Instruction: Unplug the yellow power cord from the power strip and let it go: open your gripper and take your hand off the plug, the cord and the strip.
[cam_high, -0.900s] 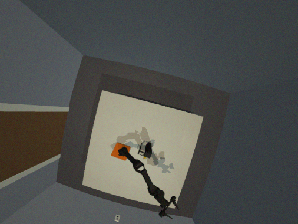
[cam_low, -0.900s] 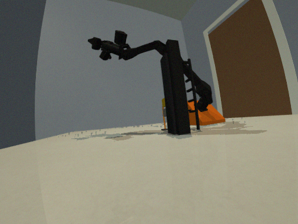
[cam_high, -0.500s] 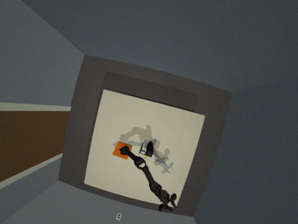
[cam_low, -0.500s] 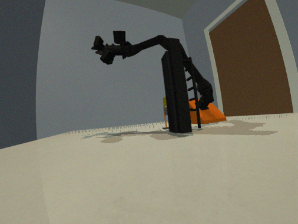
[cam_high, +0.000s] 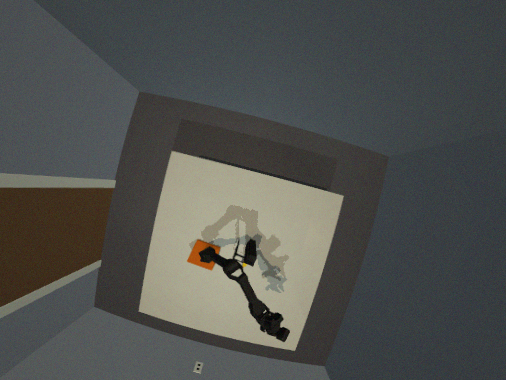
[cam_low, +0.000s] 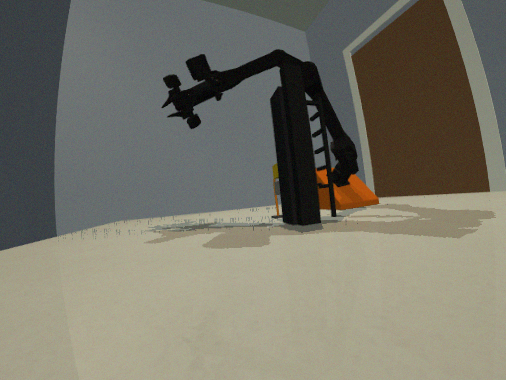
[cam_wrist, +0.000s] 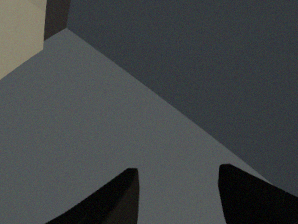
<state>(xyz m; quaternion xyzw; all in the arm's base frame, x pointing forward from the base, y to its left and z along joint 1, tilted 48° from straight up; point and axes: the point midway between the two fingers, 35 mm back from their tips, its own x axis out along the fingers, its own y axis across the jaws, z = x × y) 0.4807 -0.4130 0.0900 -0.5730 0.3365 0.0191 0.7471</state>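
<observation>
Now: the yellow plug 300 mm to the left of my gripper tip, 280 mm behind it and 270 mm below it. Round my gripper tip: black ladder-like rack 370 mm to the left, 350 mm behind, 260 mm below.
</observation>
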